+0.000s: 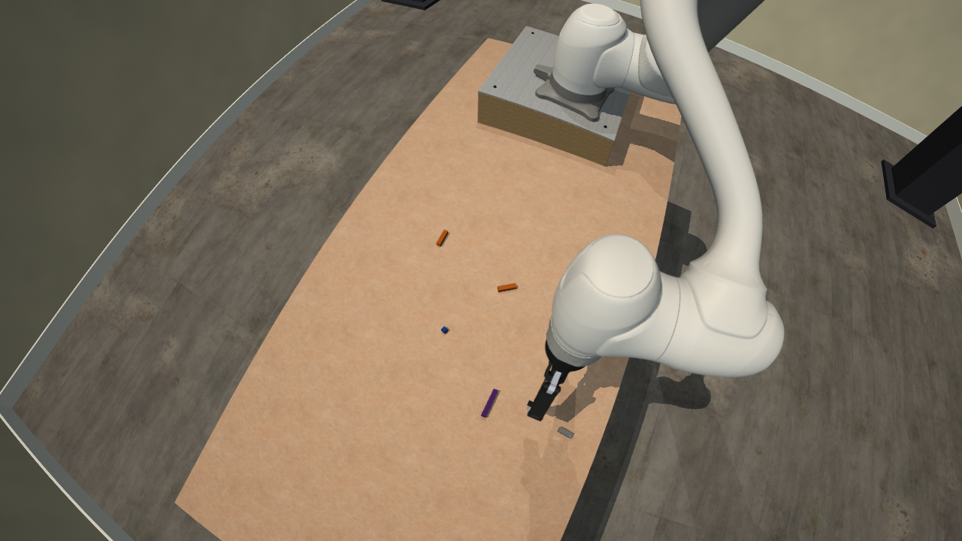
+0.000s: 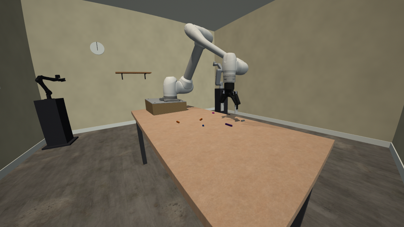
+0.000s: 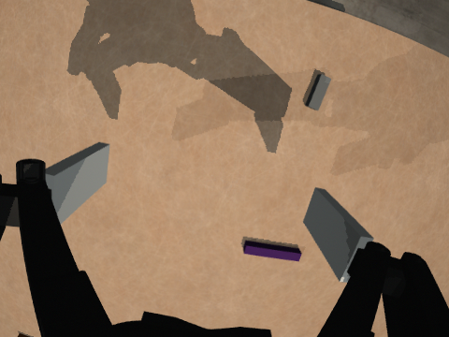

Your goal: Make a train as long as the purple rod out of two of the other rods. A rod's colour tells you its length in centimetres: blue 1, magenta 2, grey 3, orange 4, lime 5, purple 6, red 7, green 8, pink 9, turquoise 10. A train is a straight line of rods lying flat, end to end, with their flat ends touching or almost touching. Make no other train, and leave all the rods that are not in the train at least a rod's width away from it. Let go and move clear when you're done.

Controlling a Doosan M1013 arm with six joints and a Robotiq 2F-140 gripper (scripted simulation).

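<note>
Right now the magenta rod is 290 mm behind my hand, 70 mm below it and 50 mm to the left of it. The rest, counted from my hand: purple rod (90 mm ahead, 80 mm to the right, 70 mm below); then grey rod (90 mm to the left, 70 mm below, 70 mm ahead); then orange rod (170 mm to the right, 150 mm behind, 70 mm below).
</note>
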